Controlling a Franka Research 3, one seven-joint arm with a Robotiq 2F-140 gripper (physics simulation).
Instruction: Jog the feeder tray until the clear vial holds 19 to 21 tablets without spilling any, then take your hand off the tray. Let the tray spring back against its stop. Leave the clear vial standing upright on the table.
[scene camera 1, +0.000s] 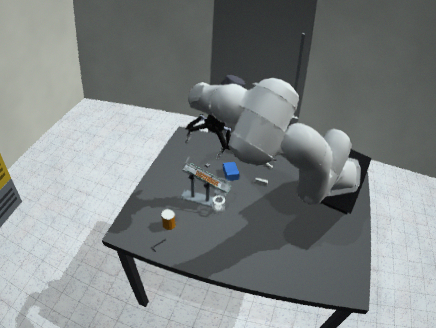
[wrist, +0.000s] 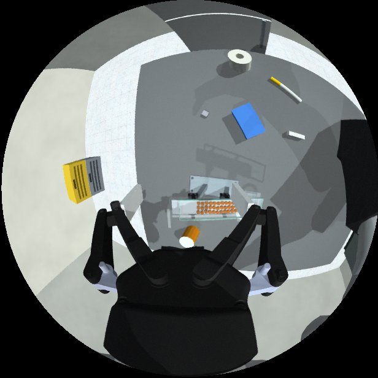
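The clear feeder tray (scene camera 1: 206, 177) (wrist: 187, 207) slopes on two dark posts above a clear base plate (scene camera 1: 190, 195) (wrist: 214, 183). Rows of orange tablets lie in it, toward its right part in the wrist view. The clear vial (scene camera 1: 218, 202) stands upright by the tray's lower end; in the wrist view a finger and the tray partly hide that area, and I cannot tell how many tablets the vial holds. My gripper (scene camera 1: 204, 147) (wrist: 185, 191) is open and empty, in the air above the table. In the wrist view its right fingertip overlaps the tray's right part; contact cannot be told.
An orange bottle with a white top (scene camera 1: 168, 220) (wrist: 190, 236) stands near the tray. A blue block (scene camera 1: 231, 170) (wrist: 248, 121), small grey cube (scene camera 1: 207, 165) (wrist: 205, 114), white block (scene camera 1: 261, 181) (wrist: 296, 135), yellow-white marker (wrist: 286, 90), white roll (wrist: 240, 62) and hex key (scene camera 1: 159, 244) lie around.
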